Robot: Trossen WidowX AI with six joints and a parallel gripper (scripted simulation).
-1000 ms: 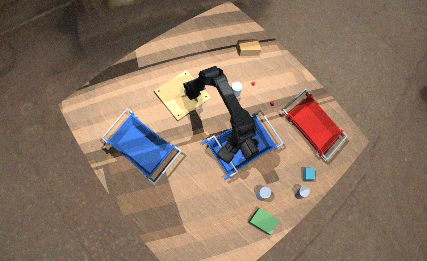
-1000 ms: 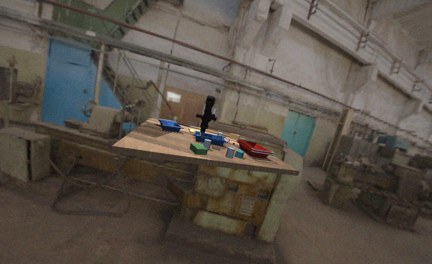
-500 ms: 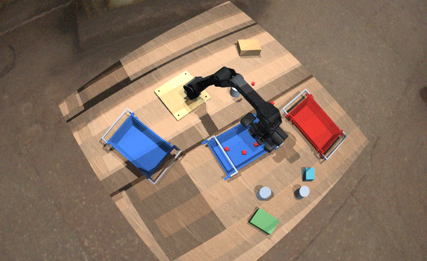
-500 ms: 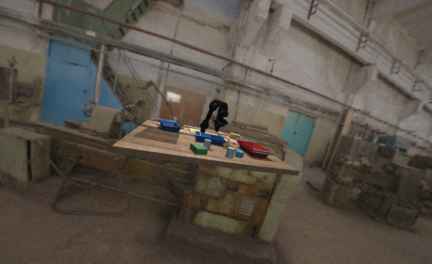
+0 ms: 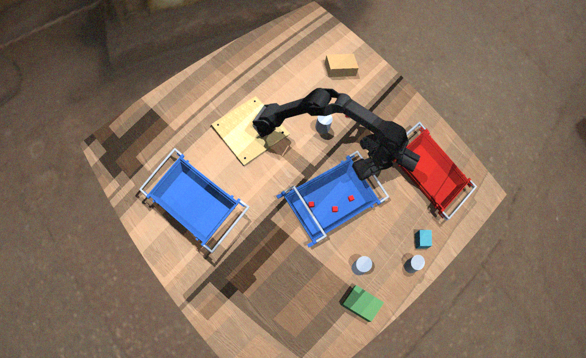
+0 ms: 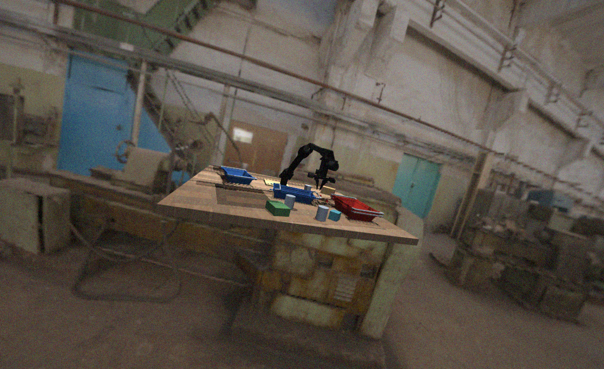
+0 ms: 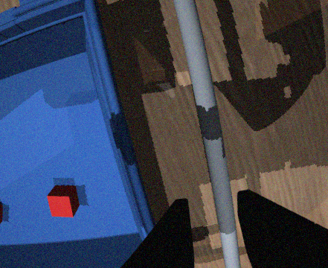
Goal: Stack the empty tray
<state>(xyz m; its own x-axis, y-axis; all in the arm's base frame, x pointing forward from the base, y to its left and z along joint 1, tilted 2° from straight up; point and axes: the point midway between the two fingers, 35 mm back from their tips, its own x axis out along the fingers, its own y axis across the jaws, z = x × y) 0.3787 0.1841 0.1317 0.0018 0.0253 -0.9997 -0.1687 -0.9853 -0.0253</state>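
My gripper tip is 560 mm to the left of the blue tray, 280 mm past it and 50 mm above it. Round my gripper tip: cyan cube 310 mm ahead, 70 mm below, 30 mm to the left; then green block 350 mm ahead, 300 mm to the right, 70 mm below; then tan box 450 mm behind, 240 mm to the left, 60 mm below.
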